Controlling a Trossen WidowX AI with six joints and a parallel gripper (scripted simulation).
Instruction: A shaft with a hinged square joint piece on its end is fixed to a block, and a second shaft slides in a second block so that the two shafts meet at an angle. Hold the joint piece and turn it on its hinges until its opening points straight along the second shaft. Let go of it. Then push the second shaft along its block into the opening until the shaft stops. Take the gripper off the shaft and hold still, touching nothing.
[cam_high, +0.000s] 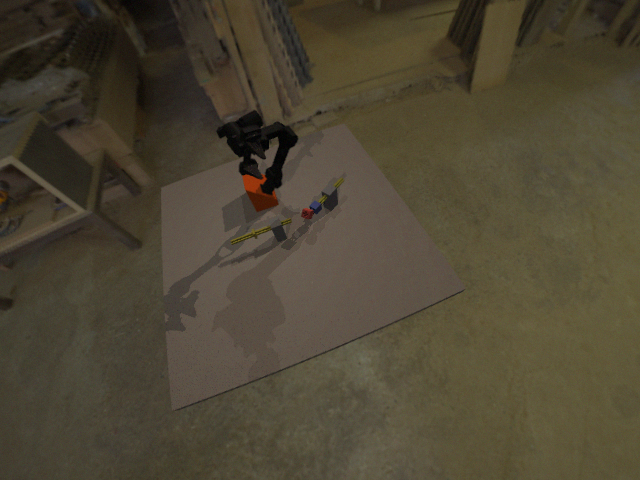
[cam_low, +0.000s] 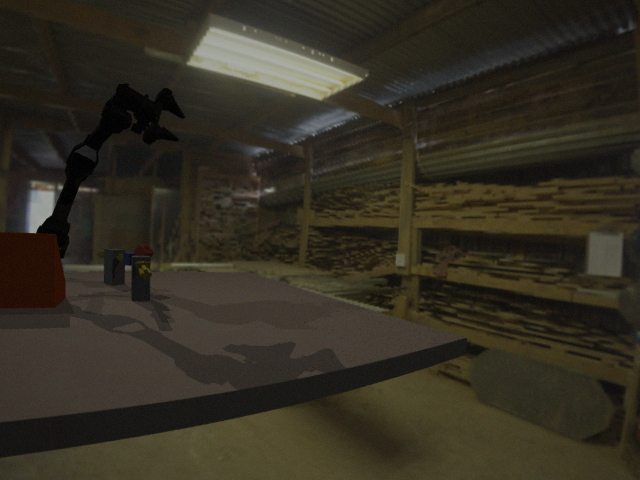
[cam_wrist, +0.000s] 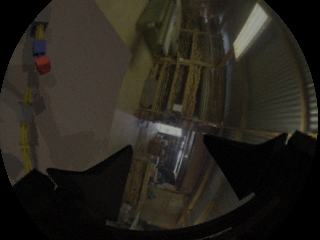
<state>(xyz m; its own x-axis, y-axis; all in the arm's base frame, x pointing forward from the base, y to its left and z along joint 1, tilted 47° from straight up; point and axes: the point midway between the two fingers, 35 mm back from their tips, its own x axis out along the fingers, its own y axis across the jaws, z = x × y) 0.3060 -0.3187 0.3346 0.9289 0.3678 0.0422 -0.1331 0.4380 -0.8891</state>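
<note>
Now: the red square joint piece 40 cm below my gripper tip, 12 cm to the left of it and 8 cm behind it.
</note>
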